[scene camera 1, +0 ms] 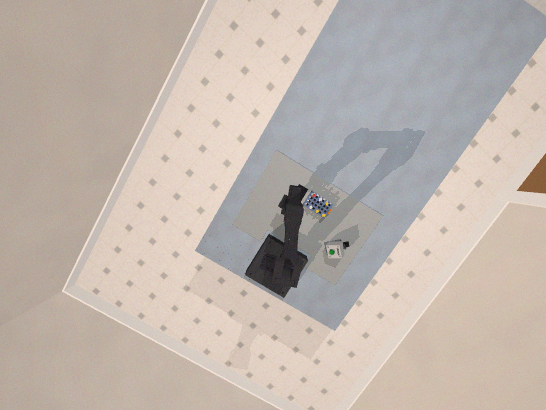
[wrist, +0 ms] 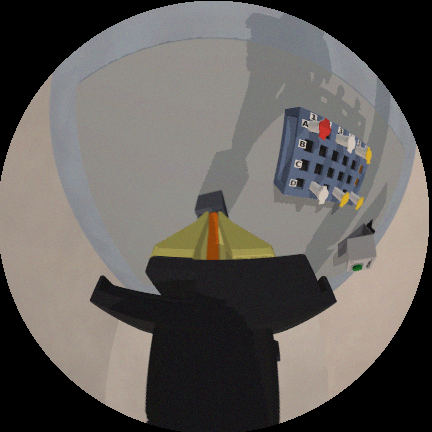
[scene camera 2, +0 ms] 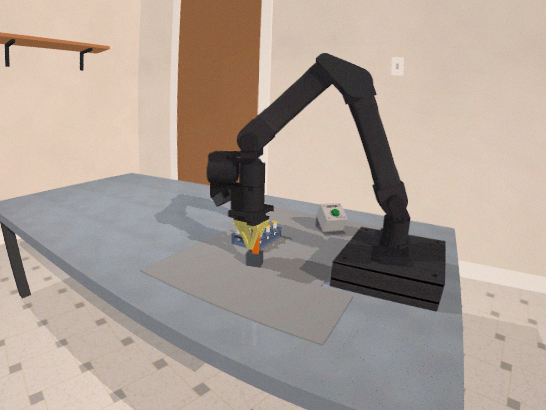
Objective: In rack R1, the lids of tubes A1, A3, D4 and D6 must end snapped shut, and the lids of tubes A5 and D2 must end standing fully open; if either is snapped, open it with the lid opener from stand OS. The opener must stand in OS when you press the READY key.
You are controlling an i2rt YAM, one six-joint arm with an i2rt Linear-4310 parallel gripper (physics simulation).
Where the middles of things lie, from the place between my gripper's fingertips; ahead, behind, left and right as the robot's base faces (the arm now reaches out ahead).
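Grey box with green button [scene camera 2: 330, 219]: 32 cm to the right of my hand, 13 cm behind it.
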